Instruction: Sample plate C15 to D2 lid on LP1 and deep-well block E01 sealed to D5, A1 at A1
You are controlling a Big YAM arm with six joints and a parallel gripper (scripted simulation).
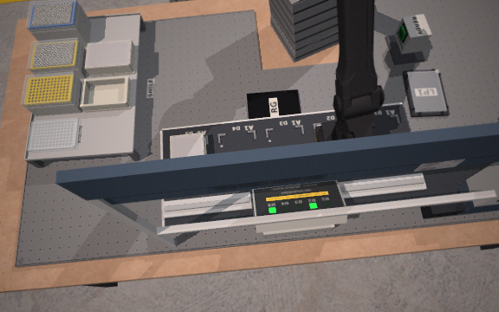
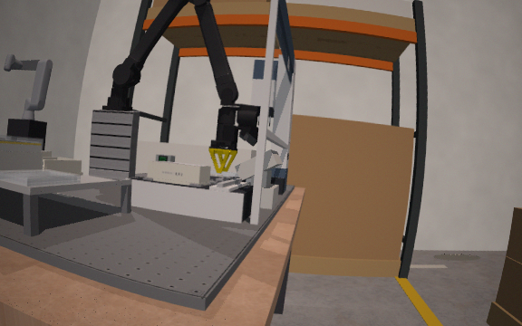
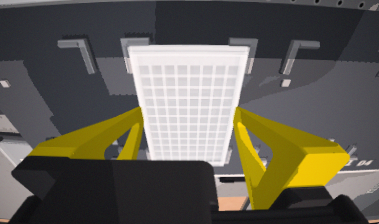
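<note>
My gripper is now 1 cm past the sample plate C15 and 1 cm above it. From my hand the other things lie so: clear plate lid (31 cm to the left, 12 cm behind, 6 cm below); then lid park LP1 (31 cm to the left, 12 cm behind, 7 cm below); then black regrip nest RG (19 cm behind, 12 cm to the right, 7 cm below).
</note>
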